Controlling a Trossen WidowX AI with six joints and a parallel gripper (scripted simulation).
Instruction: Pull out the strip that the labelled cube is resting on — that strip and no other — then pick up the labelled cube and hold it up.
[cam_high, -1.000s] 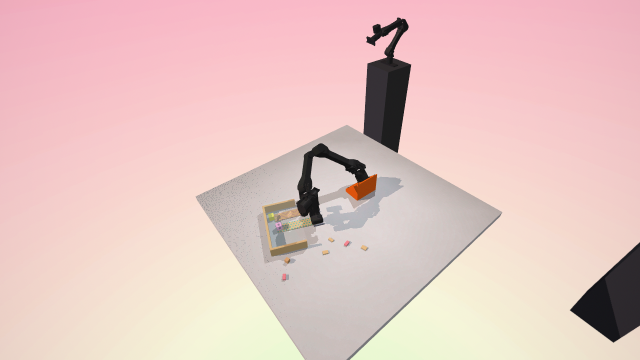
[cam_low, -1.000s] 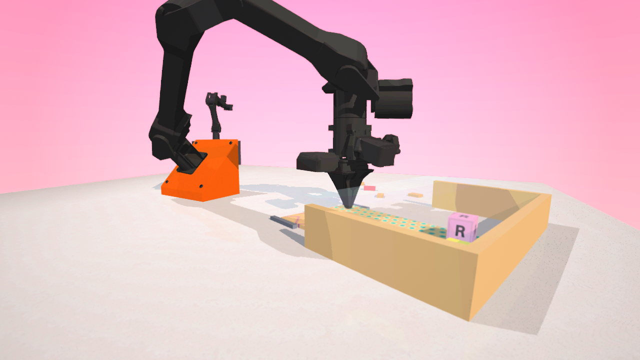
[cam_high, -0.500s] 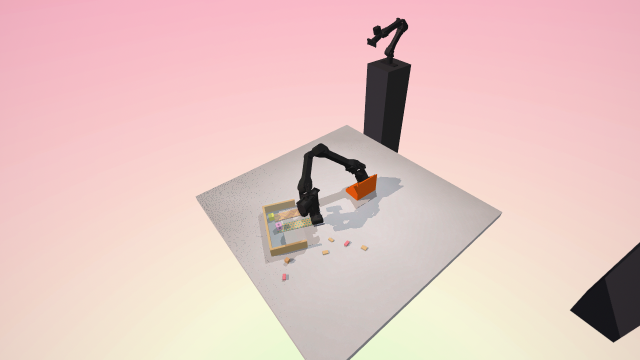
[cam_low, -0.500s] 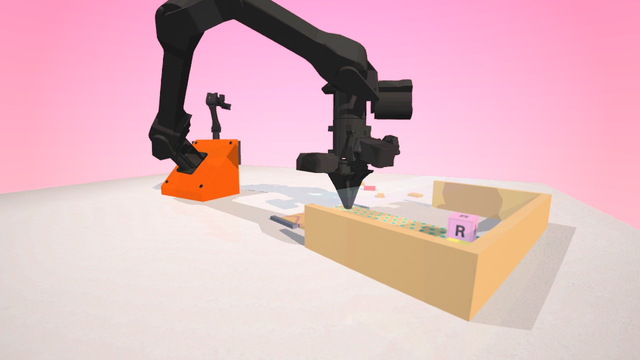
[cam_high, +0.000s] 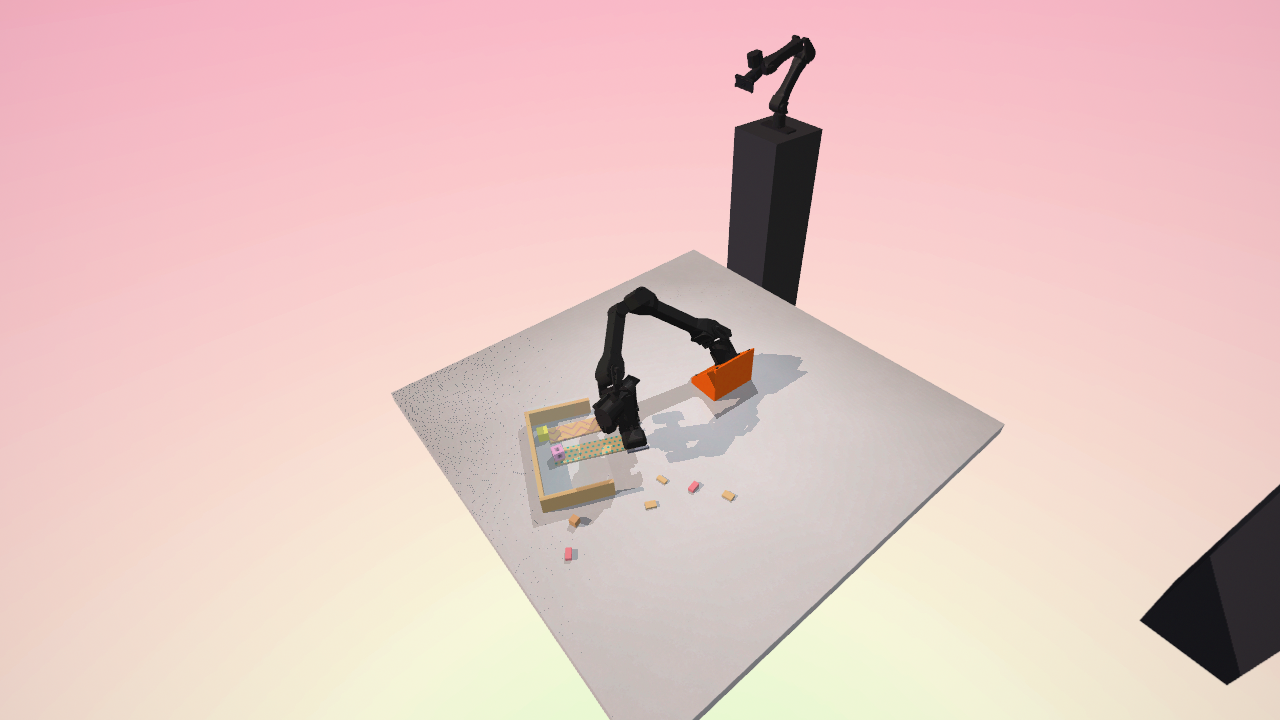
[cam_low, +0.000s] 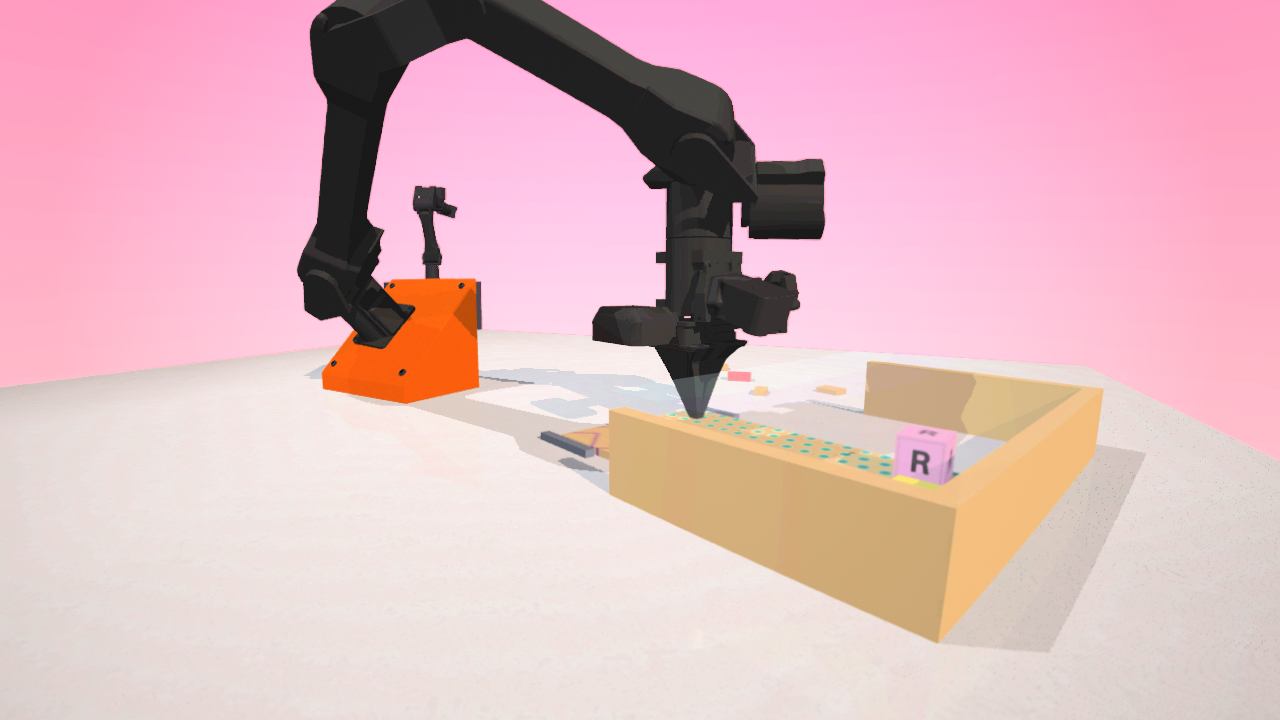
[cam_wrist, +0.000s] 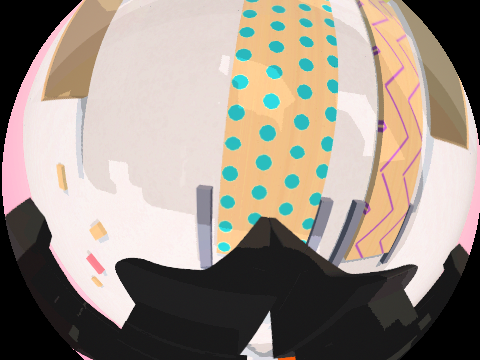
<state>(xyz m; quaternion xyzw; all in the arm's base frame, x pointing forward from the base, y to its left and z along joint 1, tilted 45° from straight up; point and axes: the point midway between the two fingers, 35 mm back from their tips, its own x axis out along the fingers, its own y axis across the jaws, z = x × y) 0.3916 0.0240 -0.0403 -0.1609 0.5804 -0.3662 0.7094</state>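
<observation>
Now: the dotted strip 90 mm ahead of my gripper tip and 30 mm to the right of it. Also, from my gripper tip: cube marked r (190 mm ahead, 70 mm to the right, 10 mm above).
</observation>
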